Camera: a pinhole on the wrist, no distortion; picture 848 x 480 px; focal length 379.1 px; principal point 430.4 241.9 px. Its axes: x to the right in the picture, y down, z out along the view. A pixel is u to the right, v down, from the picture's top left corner.
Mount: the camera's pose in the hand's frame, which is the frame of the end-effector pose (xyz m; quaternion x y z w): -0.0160 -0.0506 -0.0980 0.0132 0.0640 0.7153 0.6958
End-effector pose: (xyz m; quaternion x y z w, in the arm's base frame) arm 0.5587 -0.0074 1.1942 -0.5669 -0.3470 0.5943 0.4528
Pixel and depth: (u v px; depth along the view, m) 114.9 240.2 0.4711
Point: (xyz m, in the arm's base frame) 0.2286 0.2206 1.5994
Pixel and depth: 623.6 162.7 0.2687
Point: 0.3958 0.0307 1.0898
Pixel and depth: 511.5 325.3 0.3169
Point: 0.3338 -0.0483 1.2032
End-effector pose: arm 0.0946 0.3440 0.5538 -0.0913 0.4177 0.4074 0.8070
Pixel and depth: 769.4 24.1 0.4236
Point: 0.0716 0.8629 0.6001
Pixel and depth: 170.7 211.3 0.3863
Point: 0.5048 0.3422 0.6405
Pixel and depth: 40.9 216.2 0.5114
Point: 0.7820 0.2627 0.6633
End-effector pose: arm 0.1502 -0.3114 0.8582 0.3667 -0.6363 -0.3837 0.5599
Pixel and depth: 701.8 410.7 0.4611
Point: -0.1987 0.0126 1.0285
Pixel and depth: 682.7 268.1 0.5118
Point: -0.2482 -0.1330 1.1174
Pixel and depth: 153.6 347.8 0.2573
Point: -0.0131 -0.3458 0.6226
